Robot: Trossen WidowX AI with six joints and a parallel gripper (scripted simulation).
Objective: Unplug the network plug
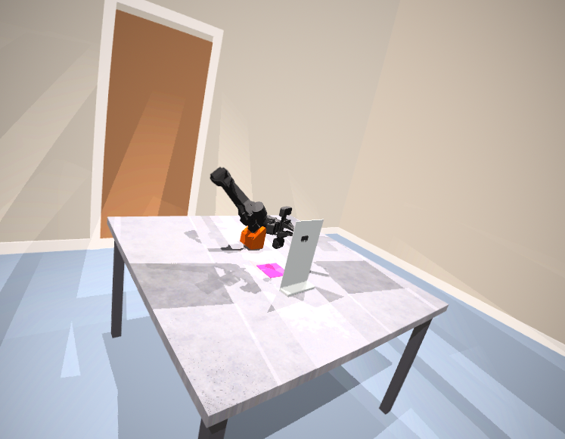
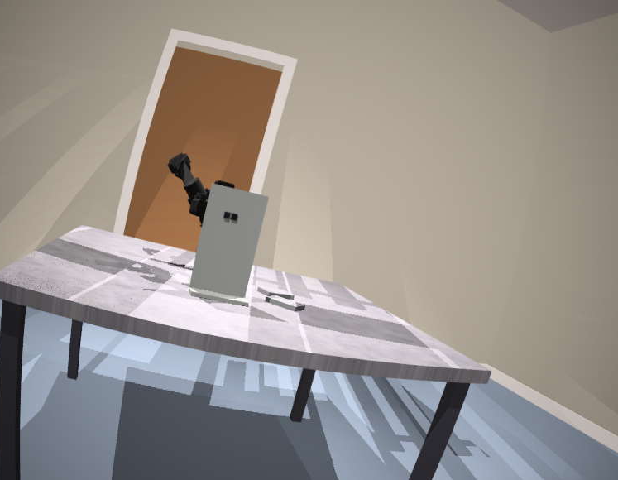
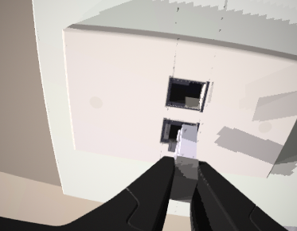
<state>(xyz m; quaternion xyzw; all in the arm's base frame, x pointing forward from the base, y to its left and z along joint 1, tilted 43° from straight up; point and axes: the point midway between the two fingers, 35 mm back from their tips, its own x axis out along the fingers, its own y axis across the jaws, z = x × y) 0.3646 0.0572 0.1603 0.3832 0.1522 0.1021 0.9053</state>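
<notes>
My gripper tip is 23 cm above the magenta marked square, 11 cm past it and 1 cm to the right of it. Round my gripper tip: grey network plug 1 cm ahead; then grey panel 9 cm below, 5 cm ahead.
</notes>
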